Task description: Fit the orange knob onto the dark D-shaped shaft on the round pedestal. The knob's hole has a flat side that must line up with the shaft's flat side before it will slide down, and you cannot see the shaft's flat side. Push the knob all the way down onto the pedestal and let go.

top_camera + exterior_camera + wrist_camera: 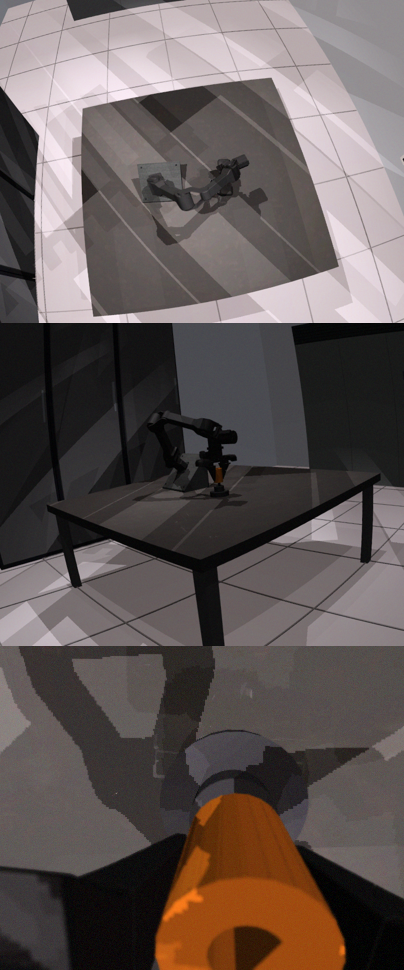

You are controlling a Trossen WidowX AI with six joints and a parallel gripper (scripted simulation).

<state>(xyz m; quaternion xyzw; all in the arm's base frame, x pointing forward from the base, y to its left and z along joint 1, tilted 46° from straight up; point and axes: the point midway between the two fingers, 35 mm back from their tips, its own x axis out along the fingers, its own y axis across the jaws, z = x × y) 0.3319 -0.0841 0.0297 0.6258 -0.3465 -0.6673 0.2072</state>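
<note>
Right now my gripper tip is 2 cm below the orange knob. Round my gripper tip: pedestal (4 cm below).
</note>
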